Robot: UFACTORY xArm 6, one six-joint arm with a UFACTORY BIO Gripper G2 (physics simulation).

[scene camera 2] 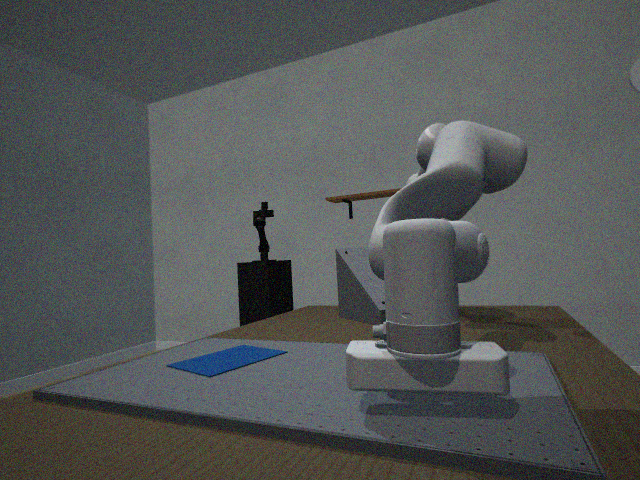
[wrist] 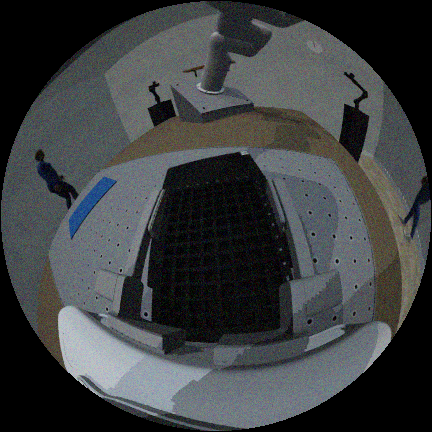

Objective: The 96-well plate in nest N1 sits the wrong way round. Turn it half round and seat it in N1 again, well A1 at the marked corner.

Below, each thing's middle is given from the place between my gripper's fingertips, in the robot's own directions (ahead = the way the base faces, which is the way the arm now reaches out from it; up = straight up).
The 96-well plate (wrist: 220, 258) lies 4 cm ahead of my hand, 2 cm to the left of it and 1 cm below it. Round my hand: flat blue rectangle (scene camera 2: 220, 362): 5 cm ahead, 33 cm to the right, 3 cm below; then nest (wrist: 216, 166): 1 cm behind, 1 cm to the right, 2 cm below.
